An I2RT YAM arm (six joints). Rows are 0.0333 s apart.
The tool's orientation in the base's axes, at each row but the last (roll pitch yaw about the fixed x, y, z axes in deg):
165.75, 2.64, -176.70
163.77, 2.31, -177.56
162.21, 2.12, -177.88
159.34, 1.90, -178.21
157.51, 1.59, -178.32
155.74, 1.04, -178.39
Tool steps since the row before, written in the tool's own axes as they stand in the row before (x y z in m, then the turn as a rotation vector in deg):
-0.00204, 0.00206, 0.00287, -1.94, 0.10, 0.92
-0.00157, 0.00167, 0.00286, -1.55, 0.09, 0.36
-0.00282, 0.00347, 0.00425, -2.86, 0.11, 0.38
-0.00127, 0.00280, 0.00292, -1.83, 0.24, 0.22
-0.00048, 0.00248, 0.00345, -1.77, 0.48, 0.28
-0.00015, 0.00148, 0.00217, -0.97, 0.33, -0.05
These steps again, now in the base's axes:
0.00198, 0.00282, -0.00218, 1.96, 0.44, -0.78
0.00156, 0.00247, -0.00221, 1.55, 0.25, -0.26
0.00276, 0.00471, -0.00288, 2.86, 0.33, -0.22
0.00121, 0.00369, -0.00170, 1.82, 0.36, -0.06
0.00044, 0.00363, -0.00222, 1.75, 0.60, -0.03
0.00011, 0.00224, -0.00137, 0.96, 0.31, 0.20

